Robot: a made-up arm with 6 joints.
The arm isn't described. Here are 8 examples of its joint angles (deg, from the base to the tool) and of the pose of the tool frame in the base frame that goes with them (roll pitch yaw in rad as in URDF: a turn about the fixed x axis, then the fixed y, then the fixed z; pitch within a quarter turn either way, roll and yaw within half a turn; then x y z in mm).
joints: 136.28 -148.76 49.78 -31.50 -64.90 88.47
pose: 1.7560 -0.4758 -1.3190 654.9 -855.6 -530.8
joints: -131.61 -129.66 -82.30 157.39 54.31 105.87
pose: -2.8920 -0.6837 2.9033 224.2 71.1 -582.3
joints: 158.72 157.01 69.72 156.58 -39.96 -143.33
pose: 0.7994 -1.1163 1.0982 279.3 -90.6 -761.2
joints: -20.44 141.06 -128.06 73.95 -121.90 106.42
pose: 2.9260 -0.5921 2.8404 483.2 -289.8 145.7
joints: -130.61 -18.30 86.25 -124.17 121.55 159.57
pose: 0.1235 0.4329 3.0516 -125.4 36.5 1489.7
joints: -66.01 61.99 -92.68 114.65 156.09 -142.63
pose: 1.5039 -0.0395 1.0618 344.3 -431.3 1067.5
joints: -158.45 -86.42 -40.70 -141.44 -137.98 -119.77
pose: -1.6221 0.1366 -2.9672 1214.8 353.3 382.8
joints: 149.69 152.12 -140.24 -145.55 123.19 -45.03
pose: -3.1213 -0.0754 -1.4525 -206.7 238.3 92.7
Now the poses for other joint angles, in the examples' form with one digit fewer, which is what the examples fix.
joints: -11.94 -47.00 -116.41 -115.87 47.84 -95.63
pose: 1.709 0.765 1.096 -809 28 375
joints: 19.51 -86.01 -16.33 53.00 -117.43 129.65
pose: 1.177 0.998 1.639 -1156 -504 310
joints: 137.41 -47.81 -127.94 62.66 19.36 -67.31
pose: 1.630 0.134 0.058 445 -611 289
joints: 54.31 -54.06 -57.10 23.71 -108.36 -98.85
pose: 2.097 -0.728 0.257 -626 -880 613
